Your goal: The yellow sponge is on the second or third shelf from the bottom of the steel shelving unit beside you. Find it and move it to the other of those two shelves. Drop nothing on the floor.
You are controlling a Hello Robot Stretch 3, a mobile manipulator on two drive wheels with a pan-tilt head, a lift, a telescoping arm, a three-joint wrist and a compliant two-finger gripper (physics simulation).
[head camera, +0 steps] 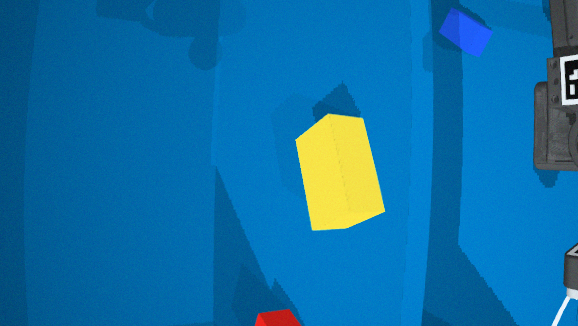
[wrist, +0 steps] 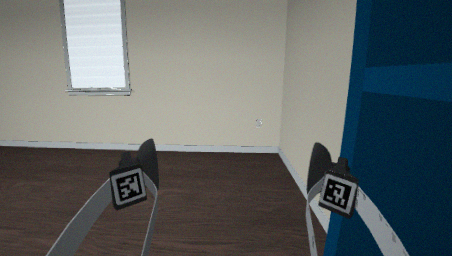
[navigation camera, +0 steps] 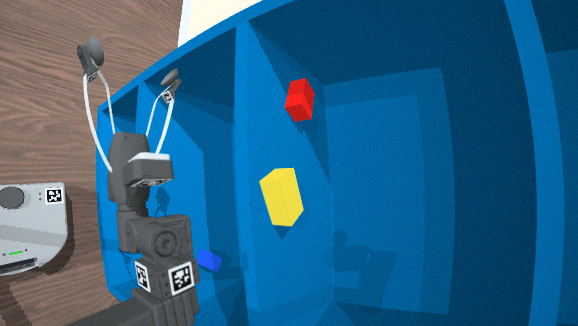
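Where they show: gripper, between the fingertips: [wrist: 232, 159] [navigation camera: 137, 55]; robot's base, origin of its link: [navigation camera: 11, 196].
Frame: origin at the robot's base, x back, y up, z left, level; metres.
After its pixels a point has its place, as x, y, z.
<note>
The yellow sponge [head camera: 340, 172] @(-0.004, 1.036, -0.375) [navigation camera: 281, 197] @(-0.008, 1.031, -0.372) lies on a blue shelf [head camera: 370, 280] @(-0.112, 0.991, -0.375) [navigation camera: 260, 280] @(0.156, 0.991, -0.340), which looks like the third from the bottom, set back from its front edge. My gripper [navigation camera: 131, 65] @(-0.249, 0.907, -0.152) [wrist: 232, 159] @(-0.249, 0.907, -0.152) is open with nothing between its fingertips. It is outside the unit, in front of the lower shelves, and points along the unit's front towards its far side. The sponge is not in the wrist view. In the head view the fingertips are out of frame and part of the wrist shows at the right edge.
A red block [head camera: 277, 317] @(-0.190, 1.015, -0.516) [navigation camera: 300, 100] @(-0.221, 1.032, -0.478) stands on the sponge's shelf, towards the far side panel. A blue block [head camera: 465, 32] @(0.279, 0.579, -0.559) [navigation camera: 209, 260] @(0.277, 0.579, -0.558) is on the shelf below, near my wrist. The unit's side panel [wrist: 347, 150] @(-0.392, 0.868, -0.331) is right of the fingers. A white-grey robot base [navigation camera: 30, 220] @(0.083, 0.160, -0.051) stands on the wooden floor.
</note>
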